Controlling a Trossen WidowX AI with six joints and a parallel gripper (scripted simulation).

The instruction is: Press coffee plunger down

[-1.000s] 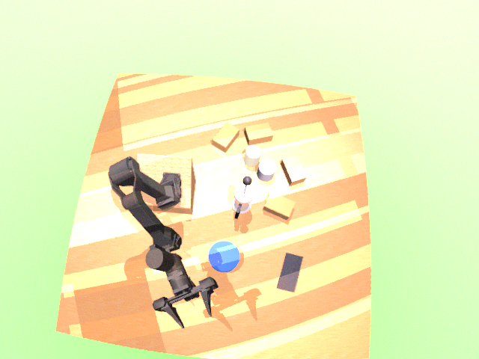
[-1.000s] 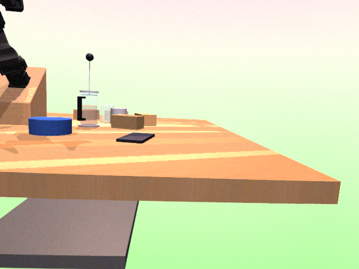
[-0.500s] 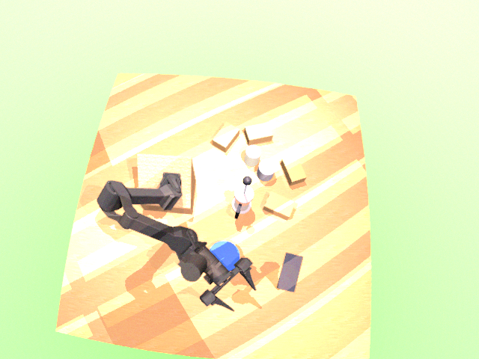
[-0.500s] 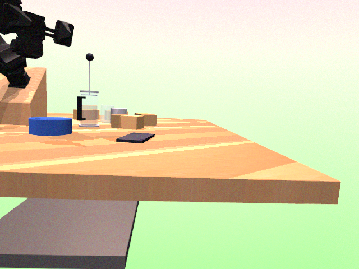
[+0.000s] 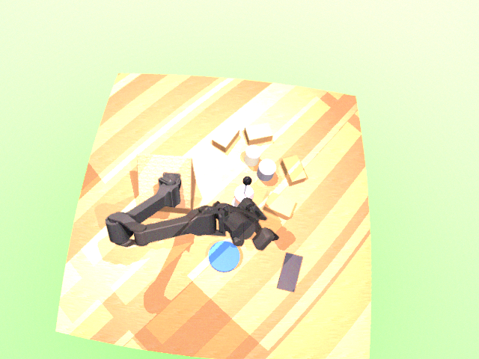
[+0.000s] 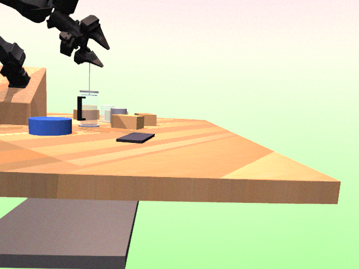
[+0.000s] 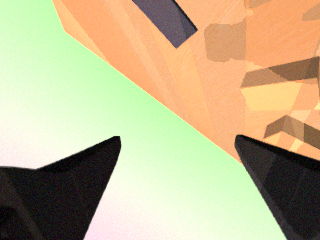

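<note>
My gripper tip is now 100 mm past the coffee press, 130 mm to the right of it and 110 mm above it. Also, from my gripper tip: white cylinder: 60 mm behind, 360 mm to the left, 200 mm below; then blue disc: 150 mm behind, 70 mm to the right, 220 mm below; then dark flat slab: 120 mm ahead, 120 mm to the right, 240 mm below.
</note>
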